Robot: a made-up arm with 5 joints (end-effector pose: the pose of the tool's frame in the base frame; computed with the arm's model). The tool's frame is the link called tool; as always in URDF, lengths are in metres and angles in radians. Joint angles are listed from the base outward.
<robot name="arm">
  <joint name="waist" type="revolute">
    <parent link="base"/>
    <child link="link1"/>
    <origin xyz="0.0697 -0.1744 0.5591" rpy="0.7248 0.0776 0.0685"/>
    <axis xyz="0 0 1"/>
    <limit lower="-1.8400" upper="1.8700" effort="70" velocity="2.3"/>
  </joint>
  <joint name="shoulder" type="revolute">
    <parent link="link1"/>
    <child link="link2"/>
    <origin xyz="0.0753 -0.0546 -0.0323" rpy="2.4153 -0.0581 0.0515"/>
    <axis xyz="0 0 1"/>
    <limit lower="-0.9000" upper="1.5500" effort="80" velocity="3"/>
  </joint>
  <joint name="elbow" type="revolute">
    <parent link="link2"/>
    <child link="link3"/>
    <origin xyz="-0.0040 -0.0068 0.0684" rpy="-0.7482 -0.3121 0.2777"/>
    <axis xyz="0 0 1"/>
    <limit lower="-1.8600" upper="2.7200" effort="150" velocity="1.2"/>
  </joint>
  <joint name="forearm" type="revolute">
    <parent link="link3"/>
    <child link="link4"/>
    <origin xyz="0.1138 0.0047 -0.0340" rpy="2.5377 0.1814 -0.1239"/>
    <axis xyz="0 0 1"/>
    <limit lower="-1.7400" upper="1.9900" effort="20" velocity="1.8"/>
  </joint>
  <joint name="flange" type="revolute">
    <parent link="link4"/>
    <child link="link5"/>
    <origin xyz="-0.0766 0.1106 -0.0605" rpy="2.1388 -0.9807 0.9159"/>
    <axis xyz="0 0 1"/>
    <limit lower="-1.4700" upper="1.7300" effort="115" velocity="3.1"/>
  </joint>
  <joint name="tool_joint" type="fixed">
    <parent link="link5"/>
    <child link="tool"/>
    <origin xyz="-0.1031 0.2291 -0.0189" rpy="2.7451 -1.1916 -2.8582"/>
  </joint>
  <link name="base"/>
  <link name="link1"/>
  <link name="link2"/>
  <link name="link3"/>
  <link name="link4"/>
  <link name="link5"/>
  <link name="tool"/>
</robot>
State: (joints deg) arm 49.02 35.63 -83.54 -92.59 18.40
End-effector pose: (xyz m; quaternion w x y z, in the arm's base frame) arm 0.1525 -0.1436 0.3166 0.2028 0.9682 -0.1461 0.0120
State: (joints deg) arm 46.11 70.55 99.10 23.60 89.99
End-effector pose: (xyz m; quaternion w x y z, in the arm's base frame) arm 0.0279 0.0018 0.2482 0.1710 -0.4860 0.8569 -0.0141
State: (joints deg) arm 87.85 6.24 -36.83 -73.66 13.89
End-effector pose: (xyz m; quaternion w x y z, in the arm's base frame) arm 0.2545 -0.0982 0.4571 0.1908 0.8631 -0.0888 0.4591
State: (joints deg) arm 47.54 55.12 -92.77 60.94 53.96
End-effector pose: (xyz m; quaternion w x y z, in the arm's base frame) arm 0.4812 -0.1411 0.3799 0.4486 0.3875 0.7489 -0.2964
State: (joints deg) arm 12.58 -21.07 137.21 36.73 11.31
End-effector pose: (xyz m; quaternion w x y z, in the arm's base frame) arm -0.0838 -0.1287 0.4588 0.2719 0.5287 -0.7414 -0.3114
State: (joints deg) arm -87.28 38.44 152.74 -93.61 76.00
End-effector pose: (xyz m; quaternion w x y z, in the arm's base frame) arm -0.0890 0.1336 0.6020 0.7906 -0.3827 0.2358 0.4159
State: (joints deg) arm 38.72 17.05 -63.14 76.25 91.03
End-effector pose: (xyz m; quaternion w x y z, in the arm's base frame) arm 0.4732 -0.2883 0.4255 0.4382 0.3351 0.5621 -0.6162
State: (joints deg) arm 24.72 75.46 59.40 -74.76 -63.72
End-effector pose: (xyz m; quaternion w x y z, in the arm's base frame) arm 0.3099 -0.2807 0.5406 0.0011 0.4675 0.6707 0.5759
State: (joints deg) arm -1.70 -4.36 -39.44 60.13 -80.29
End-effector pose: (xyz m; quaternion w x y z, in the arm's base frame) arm 0.1134 -0.0177 0.5061 0.7756 -0.1464 0.5186 0.3288
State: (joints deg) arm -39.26 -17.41 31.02 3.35 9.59
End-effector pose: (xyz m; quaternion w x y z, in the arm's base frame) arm 0.0461 -0.2788 0.5788 0.6955 0.3908 -0.2490 -0.5492
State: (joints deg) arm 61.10 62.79 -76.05 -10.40 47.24
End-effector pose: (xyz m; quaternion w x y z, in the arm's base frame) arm 0.3067 -0.2294 0.3686 0.2554 0.9071 0.3142 -0.1149
